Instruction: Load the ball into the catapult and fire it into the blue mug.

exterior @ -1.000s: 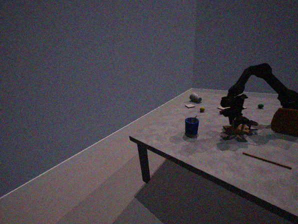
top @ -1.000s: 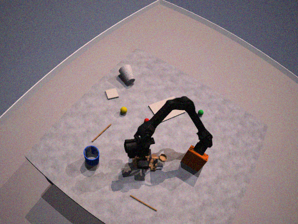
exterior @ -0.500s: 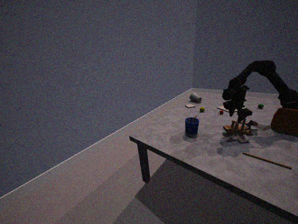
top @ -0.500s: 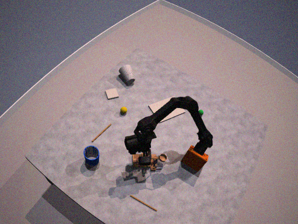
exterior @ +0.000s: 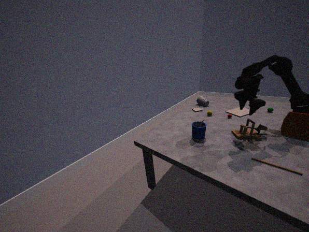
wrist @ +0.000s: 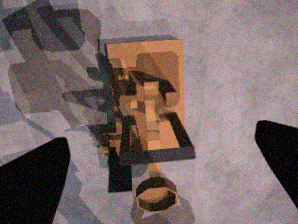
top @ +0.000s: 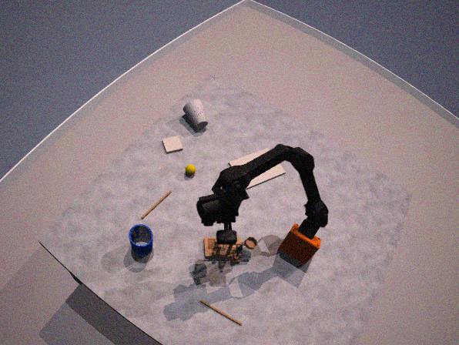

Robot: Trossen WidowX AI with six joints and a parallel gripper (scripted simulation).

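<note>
My gripper tip is 14 cm short of the red ball, 25 cm to the left of it and 15 cm above it. From my gripper tip the other things lie so: blue mug (20 cm ahead, 19 cm to the left, 14 cm below); wooden catapult (6 cm behind, 4 cm to the right, 12 cm below); yellow ball (30 cm ahead, 20 cm to the right, 15 cm below).
</note>
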